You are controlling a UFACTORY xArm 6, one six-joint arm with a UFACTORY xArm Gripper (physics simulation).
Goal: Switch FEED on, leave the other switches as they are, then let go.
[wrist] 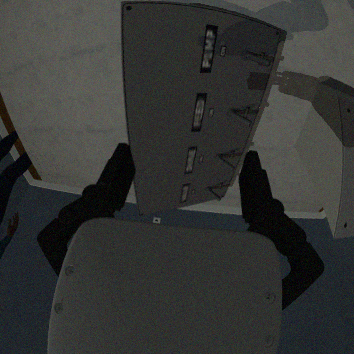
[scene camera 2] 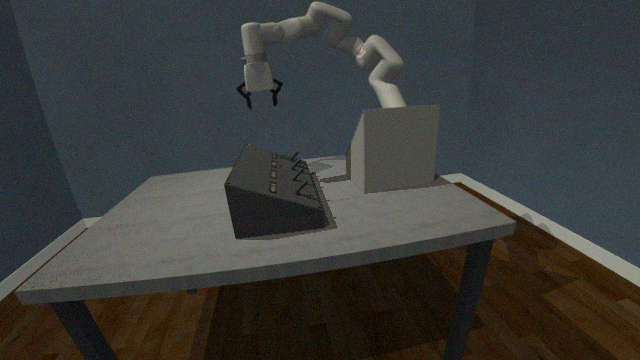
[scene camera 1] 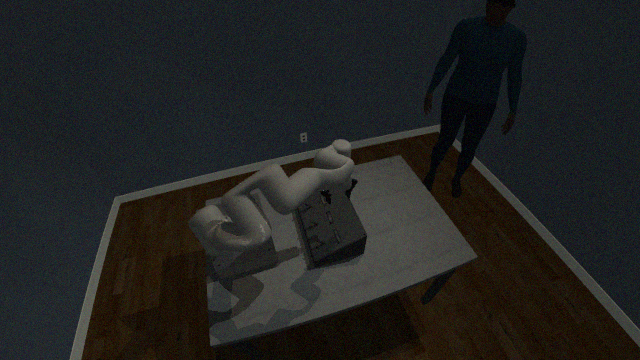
Observation:
The pictures show: my gripper and a dark sloped switch box.

